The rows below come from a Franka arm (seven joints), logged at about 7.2 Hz.
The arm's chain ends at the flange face. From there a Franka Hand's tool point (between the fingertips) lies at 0.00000 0.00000 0.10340 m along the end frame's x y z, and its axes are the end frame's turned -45 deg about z.
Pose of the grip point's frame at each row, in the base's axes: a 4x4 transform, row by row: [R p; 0 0 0 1], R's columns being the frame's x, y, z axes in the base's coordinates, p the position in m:
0.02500 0.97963 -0.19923 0.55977; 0.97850 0.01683 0.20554 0.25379; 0.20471 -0.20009 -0.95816 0.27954; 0 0 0 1
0.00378 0.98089 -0.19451 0.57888; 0.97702 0.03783 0.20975 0.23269; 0.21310 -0.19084 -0.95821 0.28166; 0 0 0 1
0.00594 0.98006 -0.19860 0.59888; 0.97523 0.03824 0.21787 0.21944; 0.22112 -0.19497 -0.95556 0.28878; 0 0 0 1
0.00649 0.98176 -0.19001 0.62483; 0.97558 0.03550 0.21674 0.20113; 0.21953 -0.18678 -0.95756 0.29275; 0 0 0 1
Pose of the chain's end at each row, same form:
0.71038 0.67503 -0.19923 0.58037; 0.70380 -0.68000 0.20554 0.23254; 0.00327 -0.28624 -0.95816 0.37861; 0 0 0 1
0.69627 0.69092 -0.19451 0.59899; 0.71761 -0.66411 0.20975 0.21100; 0.01574 -0.28563 -0.95821 0.38074; 0 0 0 1
0.69721 0.68881 -0.19860 0.61942; 0.71663 -0.66255 0.21787 0.19691; 0.01849 -0.29422 -0.95556 0.38758; 0 0 0 1
0.69880 0.68962 -0.19001 0.64448; 0.71494 -0.66474 0.21674 0.17872; 0.02316 -0.28730 -0.95756 0.39176; 0 0 0 1

